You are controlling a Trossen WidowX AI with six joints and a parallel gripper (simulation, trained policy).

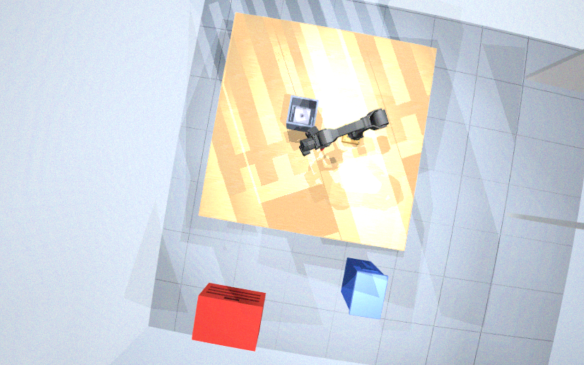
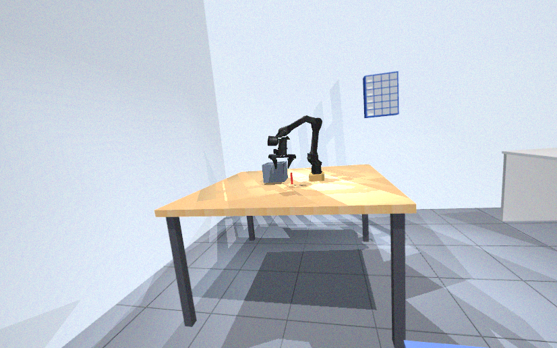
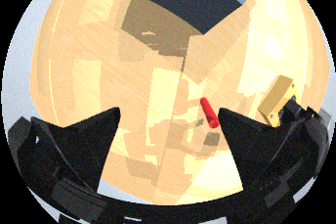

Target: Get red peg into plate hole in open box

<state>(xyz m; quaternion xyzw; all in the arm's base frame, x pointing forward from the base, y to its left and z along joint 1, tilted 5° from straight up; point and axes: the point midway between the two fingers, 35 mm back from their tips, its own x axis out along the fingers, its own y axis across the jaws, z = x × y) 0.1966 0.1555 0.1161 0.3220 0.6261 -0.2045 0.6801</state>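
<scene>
The red peg lies 7 cm below my gripper tip, 6 cm behind it and 2 cm to the right of it.
</scene>
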